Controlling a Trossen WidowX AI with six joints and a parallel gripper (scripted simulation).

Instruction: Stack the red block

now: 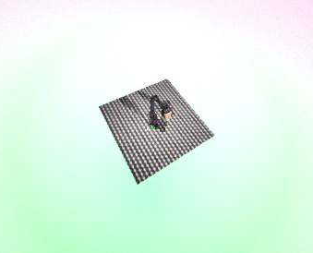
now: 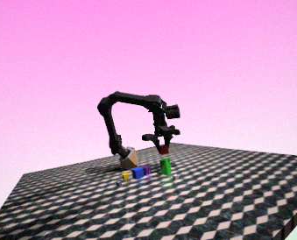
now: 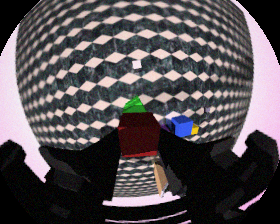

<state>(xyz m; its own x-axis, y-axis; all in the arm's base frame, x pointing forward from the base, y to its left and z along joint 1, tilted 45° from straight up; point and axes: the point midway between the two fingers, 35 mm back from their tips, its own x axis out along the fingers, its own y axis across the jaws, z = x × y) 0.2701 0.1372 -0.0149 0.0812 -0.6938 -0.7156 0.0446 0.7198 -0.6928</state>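
Now: the purple block 90 mm below my gripper tip, 80 mm behind it and 70 mm to the right of it. The rest, counted from my gripper tip: small yellow block (190 mm to the right, 100 mm below, 80 mm behind); blue block (130 mm to the right, 90 mm below, 60 mm behind); red block (10 mm above).
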